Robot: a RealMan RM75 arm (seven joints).
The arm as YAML. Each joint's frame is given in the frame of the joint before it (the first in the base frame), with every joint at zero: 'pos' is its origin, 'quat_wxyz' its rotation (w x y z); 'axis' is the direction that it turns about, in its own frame. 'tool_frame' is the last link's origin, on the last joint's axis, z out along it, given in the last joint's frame.
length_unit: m
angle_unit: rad
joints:
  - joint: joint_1
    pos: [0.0, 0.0, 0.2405]
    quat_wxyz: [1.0, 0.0, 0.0, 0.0]
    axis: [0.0, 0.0, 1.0]
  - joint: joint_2
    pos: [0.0, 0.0, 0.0]
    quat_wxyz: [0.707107, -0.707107, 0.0, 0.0]
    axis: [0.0, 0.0, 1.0]
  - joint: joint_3
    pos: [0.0, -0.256, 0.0]
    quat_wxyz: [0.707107, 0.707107, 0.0, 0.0]
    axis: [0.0, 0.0, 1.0]
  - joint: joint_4
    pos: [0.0, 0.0, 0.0]
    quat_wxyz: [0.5, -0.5, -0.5, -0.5]
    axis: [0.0, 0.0, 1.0]
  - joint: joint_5
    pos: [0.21, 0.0, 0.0]
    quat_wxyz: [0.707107, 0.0, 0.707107, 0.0]
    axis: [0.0, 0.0, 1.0]
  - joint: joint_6
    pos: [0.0, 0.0, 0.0]
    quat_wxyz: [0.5, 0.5, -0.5, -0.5]
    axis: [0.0, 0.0, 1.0]
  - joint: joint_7
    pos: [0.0, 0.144, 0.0]
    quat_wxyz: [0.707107, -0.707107, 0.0, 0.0]
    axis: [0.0, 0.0, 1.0]
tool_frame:
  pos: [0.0, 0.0, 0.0]
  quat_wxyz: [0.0, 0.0, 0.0, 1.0]
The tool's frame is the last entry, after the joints.
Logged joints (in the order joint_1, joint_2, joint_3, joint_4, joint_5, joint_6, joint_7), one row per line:
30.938, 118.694, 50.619, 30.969, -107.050, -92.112, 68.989
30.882, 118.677, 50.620, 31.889, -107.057, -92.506, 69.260
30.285, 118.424, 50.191, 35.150, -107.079, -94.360, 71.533
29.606, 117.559, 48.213, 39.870, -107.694, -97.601, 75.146
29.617, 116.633, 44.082, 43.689, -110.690, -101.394, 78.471
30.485, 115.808, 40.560, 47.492, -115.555, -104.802, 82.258
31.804, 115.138, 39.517, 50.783, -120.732, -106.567, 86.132
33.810, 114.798, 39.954, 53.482, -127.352, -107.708, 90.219
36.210, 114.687, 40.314, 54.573, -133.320, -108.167, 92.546
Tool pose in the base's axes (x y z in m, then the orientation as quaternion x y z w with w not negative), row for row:
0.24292, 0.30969, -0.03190, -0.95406, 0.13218, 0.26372, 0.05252
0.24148, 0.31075, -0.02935, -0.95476, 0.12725, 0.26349, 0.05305
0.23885, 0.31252, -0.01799, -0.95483, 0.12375, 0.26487, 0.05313
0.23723, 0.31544, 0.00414, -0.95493, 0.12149, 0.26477, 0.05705
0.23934, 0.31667, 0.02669, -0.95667, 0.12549, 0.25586, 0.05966
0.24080, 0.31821, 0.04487, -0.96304, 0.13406, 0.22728, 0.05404
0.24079, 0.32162, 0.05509, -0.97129, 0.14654, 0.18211, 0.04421
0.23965, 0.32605, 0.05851, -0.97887, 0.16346, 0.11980, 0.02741
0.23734, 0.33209, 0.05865, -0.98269, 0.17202, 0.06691, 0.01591
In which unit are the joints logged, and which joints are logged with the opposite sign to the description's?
The joints are logged in degrees. Opposite sign: joint_3, joint_4.
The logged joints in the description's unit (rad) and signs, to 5 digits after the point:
0.53997, 2.07160, -0.88347, -0.54051, -1.86837, -1.60766, 1.20409
0.53899, 2.07130, -0.88349, -0.55657, -1.86850, -1.61453, 1.20882
0.52857, 2.06689, -0.87600, -0.61348, -1.86888, -1.64689, 1.24849
0.51672, 2.05179, -0.84148, -0.69586, -1.87961, -1.70346, 1.31155
0.51691, 2.03563, -0.76938, -0.76252, -1.93190, -1.76966, 1.36958
0.53206, 2.02123, -0.70791, -0.82889, -2.01682, -1.82914, 1.43567
0.55508, 2.00954, -0.68970, -0.88633, -2.10717, -1.85995, 1.50329
0.59010, 2.00360, -0.69733, -0.93344, -2.22271, -1.87986, 1.57462
0.63198, 2.00167, -0.70361, -0.95248, -2.32687, -1.88787, 1.61523

